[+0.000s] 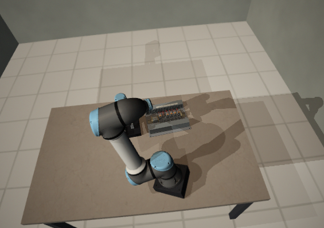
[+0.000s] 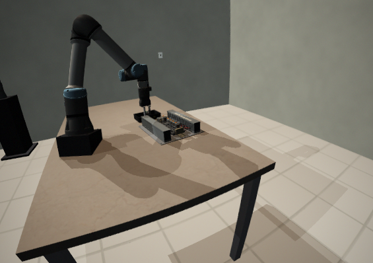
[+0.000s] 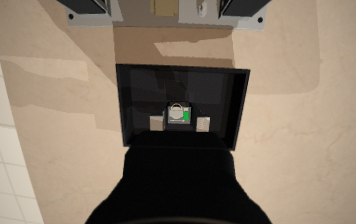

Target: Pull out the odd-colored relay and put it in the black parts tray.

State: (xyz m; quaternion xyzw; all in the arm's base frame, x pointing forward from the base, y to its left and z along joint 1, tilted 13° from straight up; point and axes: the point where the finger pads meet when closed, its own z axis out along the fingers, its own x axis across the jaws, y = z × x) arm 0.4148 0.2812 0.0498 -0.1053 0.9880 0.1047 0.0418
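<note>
Right now the relay is 1 cm below my hand. Round my hand: black parts tray (2 cm below); then relay panel (26 cm to the right, 8 cm ahead, 1 cm below).
</note>
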